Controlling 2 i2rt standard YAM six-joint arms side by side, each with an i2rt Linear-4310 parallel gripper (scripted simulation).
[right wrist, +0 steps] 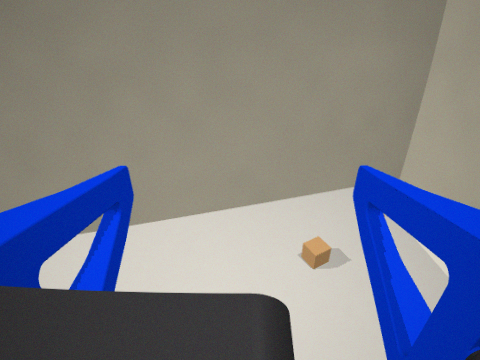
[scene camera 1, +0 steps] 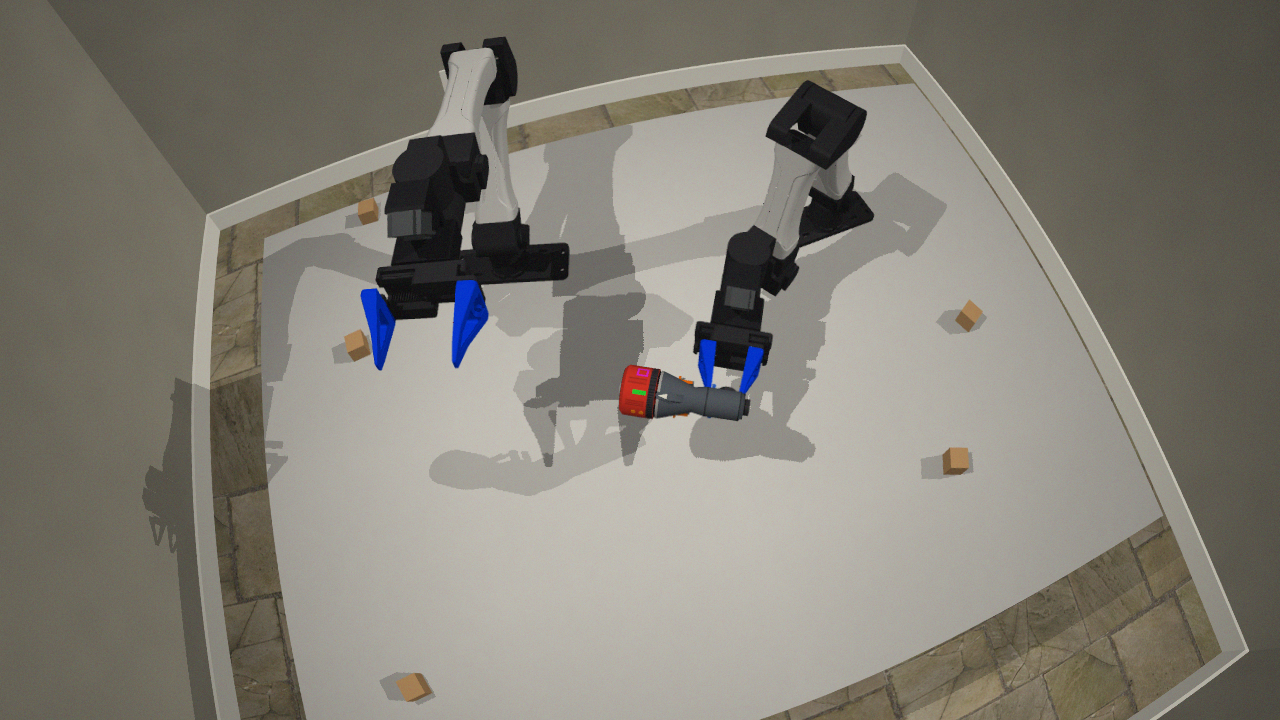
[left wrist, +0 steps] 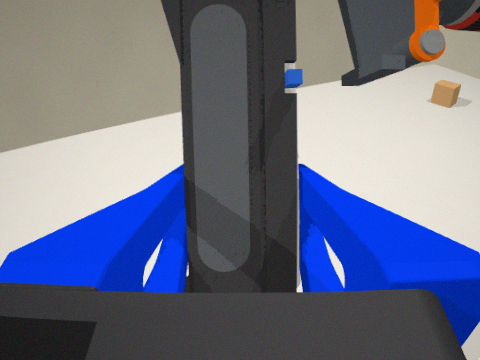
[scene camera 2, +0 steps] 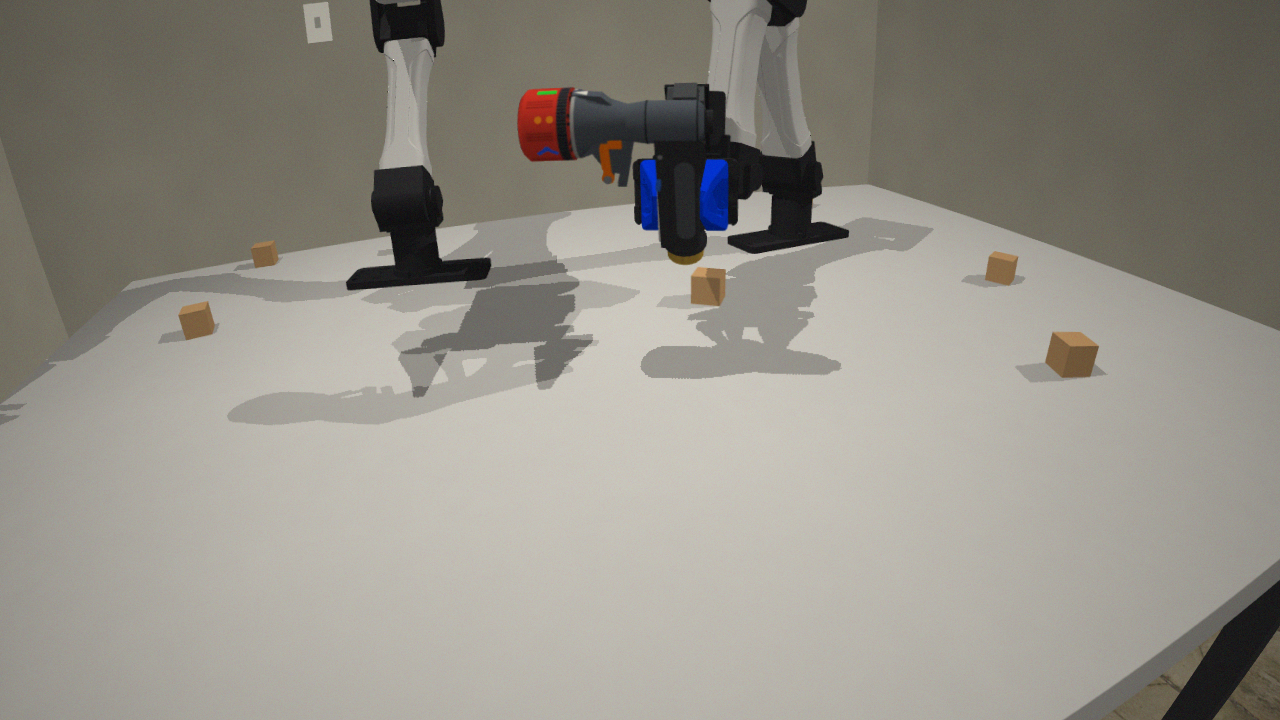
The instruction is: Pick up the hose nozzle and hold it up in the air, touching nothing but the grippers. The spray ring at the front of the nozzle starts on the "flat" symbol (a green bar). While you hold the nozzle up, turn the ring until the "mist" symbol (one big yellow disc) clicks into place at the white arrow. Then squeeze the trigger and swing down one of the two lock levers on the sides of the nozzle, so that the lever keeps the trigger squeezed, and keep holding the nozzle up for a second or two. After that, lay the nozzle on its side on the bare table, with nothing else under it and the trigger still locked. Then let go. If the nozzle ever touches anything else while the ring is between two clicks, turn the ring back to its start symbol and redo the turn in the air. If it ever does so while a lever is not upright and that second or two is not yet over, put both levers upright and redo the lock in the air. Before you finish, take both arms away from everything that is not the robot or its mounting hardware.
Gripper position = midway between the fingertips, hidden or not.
In view: the left gripper [scene camera 2: 678, 208], the right gripper [scene camera 1: 415, 366], a hose nozzle [scene camera 2: 677, 128], a cube [scene camera 2: 707, 284], a cube [scene camera 2: 1070, 354], a cube [scene camera 2: 196, 320] and a cube [scene camera 2: 1001, 268].
The hose nozzle shows as well in scene camera 1 [scene camera 1: 674, 396] and in the left wrist view [left wrist: 239, 126]. The left gripper is seen too in scene camera 1 [scene camera 1: 722, 406] and in the left wrist view [left wrist: 243, 178]. The right gripper is seen too in the right wrist view [right wrist: 243, 180]. The right wrist view does not show the hose nozzle: it is out of frame.
